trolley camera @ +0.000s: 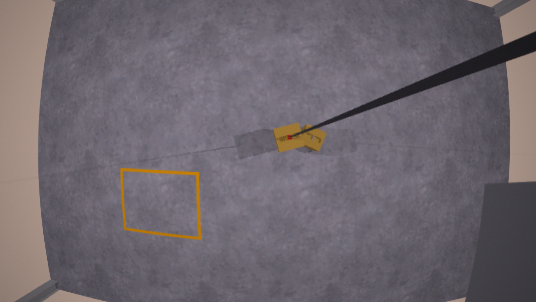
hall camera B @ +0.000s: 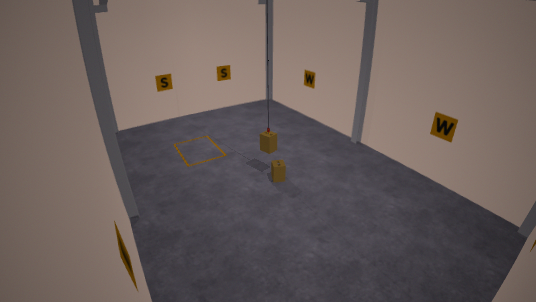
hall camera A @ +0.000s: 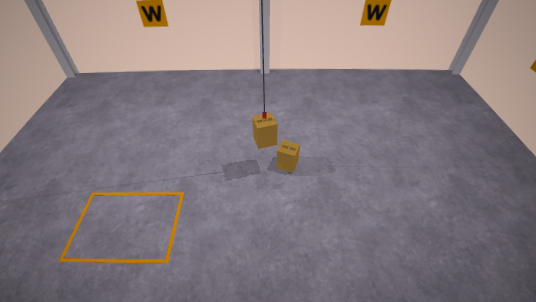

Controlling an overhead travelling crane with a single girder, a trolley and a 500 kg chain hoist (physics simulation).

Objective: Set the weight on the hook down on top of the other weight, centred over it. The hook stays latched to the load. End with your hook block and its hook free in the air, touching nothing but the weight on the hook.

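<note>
My red hook block [hall camera A: 264, 115] [hall camera B: 268, 130] [trolley camera: 289, 137] is latched to a yellow box-shaped weight [hall camera A: 265, 135] [hall camera B: 268, 143] [trolley camera: 288, 144], which hangs upright in the air with its shadow apart from it on the floor. The other yellow weight [hall camera A: 287, 159] [hall camera B: 278, 172] [trolley camera: 315, 141] stands upright on the floor. In hall camera A the hung weight is up and left of it. In the trolley camera the hung weight is to the left and covers part of its left side. The hook itself is too small to make out.
An orange rectangle [hall camera A: 175, 227] [hall camera B: 207, 161] [trolley camera: 199, 205] is marked on the floor, left of both weights in all views. The dark chain [hall camera A: 263, 60] [hall camera B: 268, 90] [trolley camera: 400, 91] runs up from the hook block. Walls and grey columns [hall camera B: 365, 75] border the hall.
</note>
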